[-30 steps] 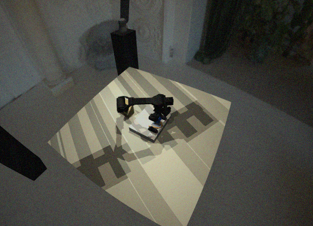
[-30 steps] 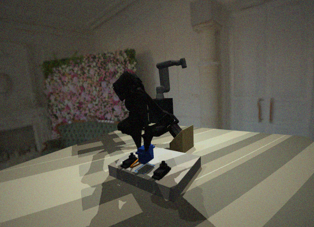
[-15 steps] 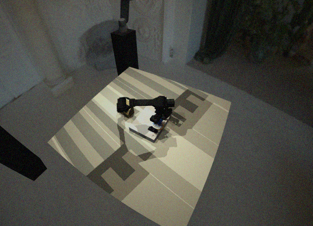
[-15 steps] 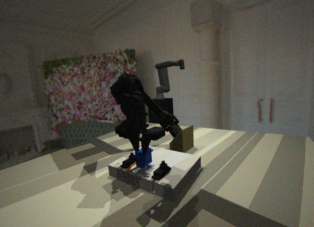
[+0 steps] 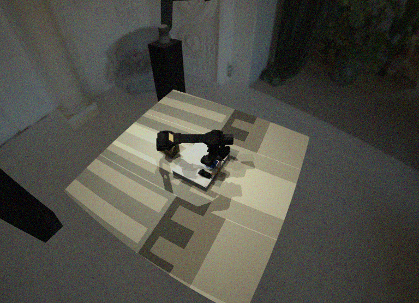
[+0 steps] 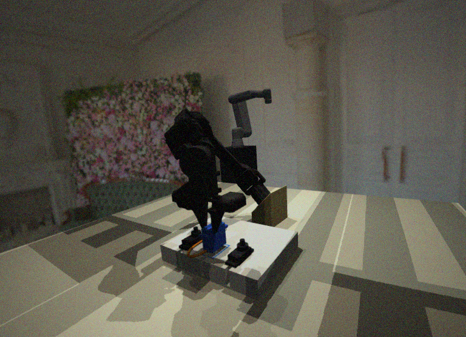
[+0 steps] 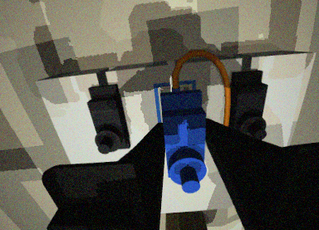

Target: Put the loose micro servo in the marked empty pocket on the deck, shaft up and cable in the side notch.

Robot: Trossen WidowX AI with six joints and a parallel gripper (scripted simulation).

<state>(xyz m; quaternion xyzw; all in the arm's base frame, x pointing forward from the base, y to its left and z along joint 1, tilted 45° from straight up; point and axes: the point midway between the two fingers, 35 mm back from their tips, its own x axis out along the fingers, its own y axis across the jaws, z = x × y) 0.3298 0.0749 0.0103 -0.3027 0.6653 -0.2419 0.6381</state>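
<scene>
Now: the white deck 12 cm behind my gripper tip, 1 cm to the right of it and 8 cm below it.
</scene>
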